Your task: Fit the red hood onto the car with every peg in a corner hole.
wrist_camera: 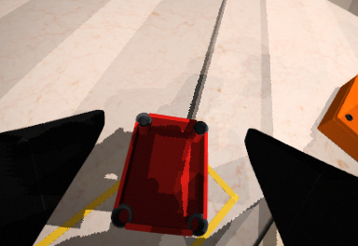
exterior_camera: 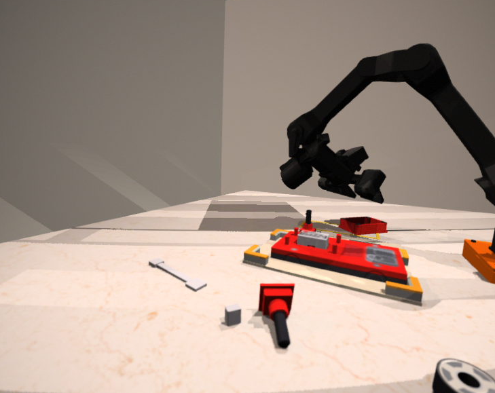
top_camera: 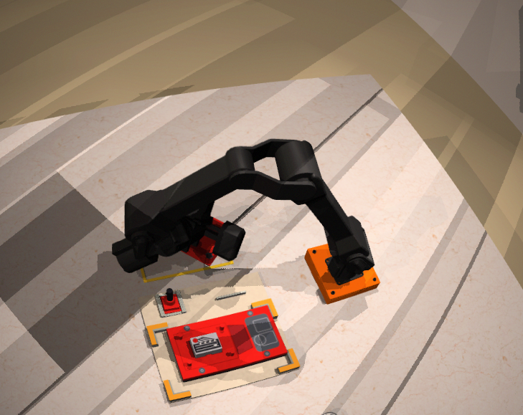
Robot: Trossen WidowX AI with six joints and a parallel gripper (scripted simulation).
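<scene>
Right now my gripper tip is 7 cm above the red hood, 1 cm to the right of it and 1 cm short of it. The rest, counted from my gripper tip: grey bar: 40 cm to the left, 27 cm ahead, 8 cm below; grey engine block: 24 cm to the left, 10 cm ahead, 6 cm below; jig: 23 cm to the left, 8 cm ahead, 7 cm below.
</scene>
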